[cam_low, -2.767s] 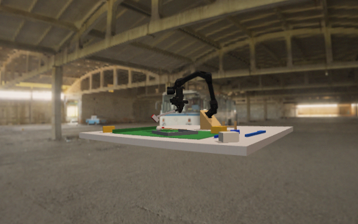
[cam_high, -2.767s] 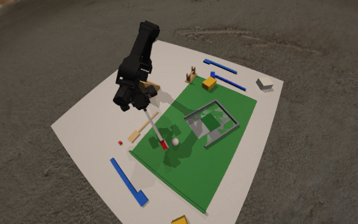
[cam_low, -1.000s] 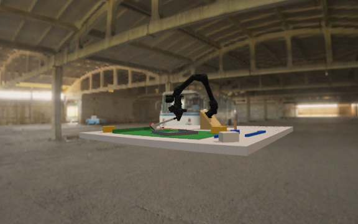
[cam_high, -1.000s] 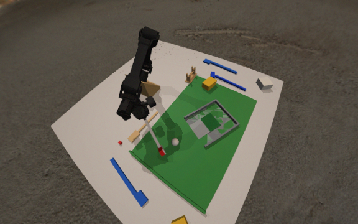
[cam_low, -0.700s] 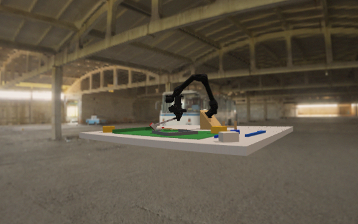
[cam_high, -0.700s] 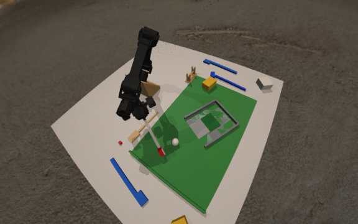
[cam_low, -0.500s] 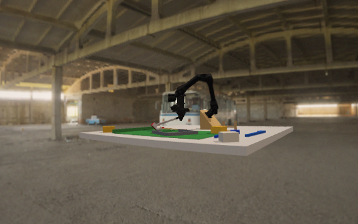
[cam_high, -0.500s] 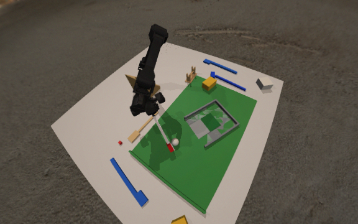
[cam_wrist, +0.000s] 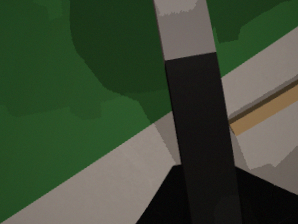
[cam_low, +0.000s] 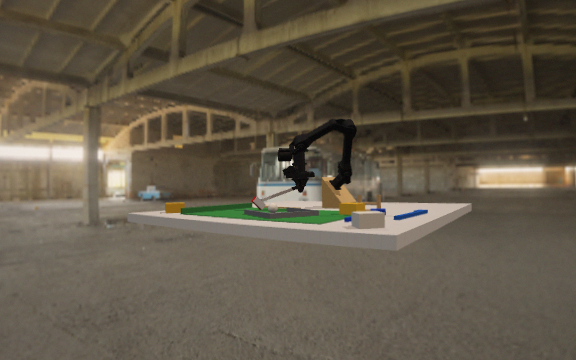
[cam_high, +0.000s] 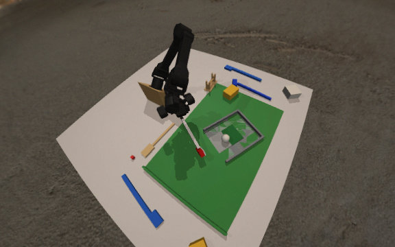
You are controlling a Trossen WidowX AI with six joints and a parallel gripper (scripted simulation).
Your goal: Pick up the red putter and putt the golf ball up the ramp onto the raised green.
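The red putter is 110 mm ahead of my gripper tip, 50 mm to the right of it and 10 mm below it. The rest, counted from my gripper tip: small red cube: 320 mm to the right, 90 mm behind, 80 mm below; white golf ball: 270 mm ahead, 60 mm below, 30 mm to the left; white block: 570 mm to the left, 490 mm ahead, 60 mm below.
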